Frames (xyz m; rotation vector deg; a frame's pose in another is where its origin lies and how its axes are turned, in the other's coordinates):
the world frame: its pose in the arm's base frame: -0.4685 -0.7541 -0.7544 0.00 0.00 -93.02
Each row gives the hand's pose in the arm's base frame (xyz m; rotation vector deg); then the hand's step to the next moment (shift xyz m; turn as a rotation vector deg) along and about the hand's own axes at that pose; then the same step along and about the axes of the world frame.
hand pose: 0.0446 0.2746 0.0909 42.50 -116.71 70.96
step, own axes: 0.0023 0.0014 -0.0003 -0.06 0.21 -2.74
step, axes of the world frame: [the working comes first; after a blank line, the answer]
step, axes of the arm's base frame: -0.0024 0.0005 0.0011 0.50 2.58 0.82

-0.0004 -0.0025 0.0011 -2.60 0.37 0.82
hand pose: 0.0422 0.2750 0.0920 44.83 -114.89 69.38
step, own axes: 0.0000 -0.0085 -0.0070 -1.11 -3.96 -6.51
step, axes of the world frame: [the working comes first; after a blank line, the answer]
step, axes of the arm's base frame: 0.0081 0.0030 0.0068 5.18 4.52 3.47

-0.0034 0.0079 0.0068 -4.79 4.94 3.47
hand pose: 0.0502 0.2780 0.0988 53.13 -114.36 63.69
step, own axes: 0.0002 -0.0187 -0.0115 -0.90 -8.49 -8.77
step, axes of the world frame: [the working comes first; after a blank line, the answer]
step, axes of the arm's base frame: 0.0177 0.0029 0.0127 9.27 4.71 6.46

-0.0038 0.0175 0.0127 -5.20 9.00 6.46
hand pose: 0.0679 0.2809 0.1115 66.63 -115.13 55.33
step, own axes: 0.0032 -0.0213 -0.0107 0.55 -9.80 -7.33
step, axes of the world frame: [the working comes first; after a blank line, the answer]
step, axes of the arm's base frame: 0.0193 0.0001 0.0144 9.61 2.43 7.20

-0.0011 0.0192 0.0144 -2.93 9.47 7.20
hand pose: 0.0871 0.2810 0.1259 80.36 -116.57 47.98
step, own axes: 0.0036 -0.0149 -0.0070 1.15 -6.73 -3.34
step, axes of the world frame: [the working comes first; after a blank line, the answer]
step, axes of the arm's base frame: 0.0134 -0.0011 0.0101 6.23 -0.06 4.36

0.0004 0.0134 0.0101 -0.27 6.22 4.36
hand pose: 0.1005 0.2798 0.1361 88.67 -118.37 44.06
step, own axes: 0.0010 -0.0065 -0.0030 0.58 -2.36 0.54
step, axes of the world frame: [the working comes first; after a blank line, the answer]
step, axes of the arm's base frame: 0.0060 -0.0001 0.0040 2.10 -1.29 0.37

-0.0002 0.0060 0.0040 1.17 2.16 0.37
